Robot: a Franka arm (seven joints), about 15 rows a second.
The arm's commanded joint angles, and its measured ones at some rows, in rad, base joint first. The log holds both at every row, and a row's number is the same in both.
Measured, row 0: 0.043, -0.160, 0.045, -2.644, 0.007, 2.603, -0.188
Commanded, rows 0 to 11: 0.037, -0.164, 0.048, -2.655, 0.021, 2.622, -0.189; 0.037, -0.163, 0.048, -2.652, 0.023, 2.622, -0.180; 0.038, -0.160, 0.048, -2.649, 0.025, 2.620, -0.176; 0.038, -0.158, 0.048, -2.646, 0.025, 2.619, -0.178; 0.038, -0.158, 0.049, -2.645, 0.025, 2.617, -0.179; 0.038, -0.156, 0.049, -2.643, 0.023, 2.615, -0.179; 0.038, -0.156, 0.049, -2.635, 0.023, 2.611, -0.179; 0.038, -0.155, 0.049, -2.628, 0.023, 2.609, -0.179; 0.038, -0.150, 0.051, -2.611, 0.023, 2.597, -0.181; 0.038, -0.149, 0.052, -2.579, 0.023, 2.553, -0.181; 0.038, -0.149, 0.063, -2.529, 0.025, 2.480, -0.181; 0.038, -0.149, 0.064, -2.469, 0.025, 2.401, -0.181
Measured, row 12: 0.043, -0.160, 0.050, -2.584, 0.017, 2.529, -0.185
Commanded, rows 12 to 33: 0.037, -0.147, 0.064, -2.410, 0.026, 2.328, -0.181; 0.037, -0.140, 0.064, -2.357, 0.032, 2.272, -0.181; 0.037, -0.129, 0.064, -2.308, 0.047, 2.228, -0.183; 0.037, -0.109, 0.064, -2.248, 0.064, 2.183, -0.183; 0.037, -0.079, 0.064, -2.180, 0.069, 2.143, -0.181; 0.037, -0.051, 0.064, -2.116, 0.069, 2.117, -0.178; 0.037, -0.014, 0.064, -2.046, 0.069, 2.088, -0.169; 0.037, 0.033, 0.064, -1.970, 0.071, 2.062, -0.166; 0.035, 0.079, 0.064, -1.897, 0.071, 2.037, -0.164; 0.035, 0.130, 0.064, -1.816, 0.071, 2.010, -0.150; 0.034, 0.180, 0.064, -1.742, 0.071, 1.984, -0.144; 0.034, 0.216, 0.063, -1.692, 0.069, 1.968, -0.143; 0.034, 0.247, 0.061, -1.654, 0.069, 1.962, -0.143; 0.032, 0.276, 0.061, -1.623, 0.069, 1.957, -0.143; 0.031, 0.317, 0.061, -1.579, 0.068, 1.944, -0.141; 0.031, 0.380, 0.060, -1.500, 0.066, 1.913, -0.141; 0.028, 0.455, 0.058, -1.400, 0.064, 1.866, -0.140; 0.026, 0.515, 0.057, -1.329, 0.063, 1.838, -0.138; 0.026, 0.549, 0.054, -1.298, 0.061, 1.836, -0.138; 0.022, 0.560, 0.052, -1.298, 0.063, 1.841, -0.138; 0.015, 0.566, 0.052, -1.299, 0.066, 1.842, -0.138; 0.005, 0.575, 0.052, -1.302, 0.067, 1.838, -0.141
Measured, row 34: 0.028, 0.531, 0.043, -1.363, 0.056, 1.878, -0.153
